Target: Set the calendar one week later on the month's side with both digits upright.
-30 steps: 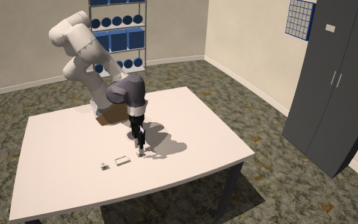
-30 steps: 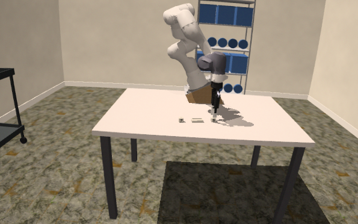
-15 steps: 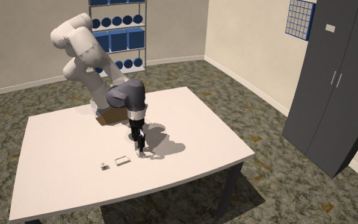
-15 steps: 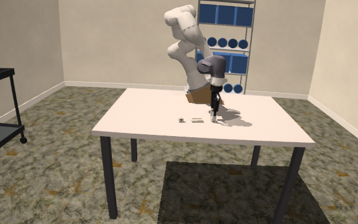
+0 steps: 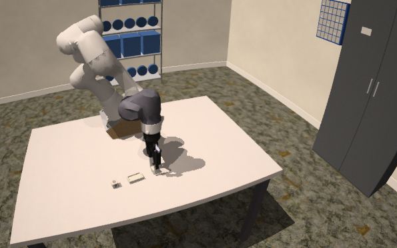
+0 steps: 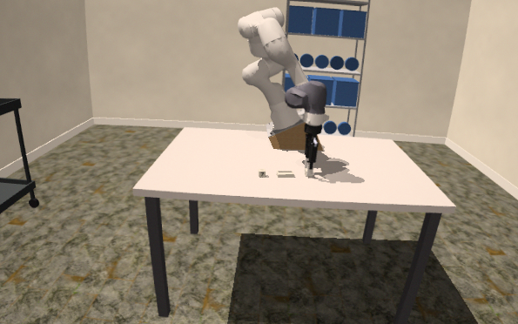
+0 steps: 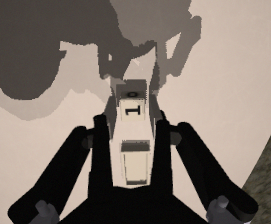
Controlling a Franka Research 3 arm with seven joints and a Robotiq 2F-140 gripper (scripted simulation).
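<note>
The cube is 3 cm below my hand. The rest, counted from my hand: grey tray 1 cm ahead, 11 cm to the right, 3 cm below.
</note>
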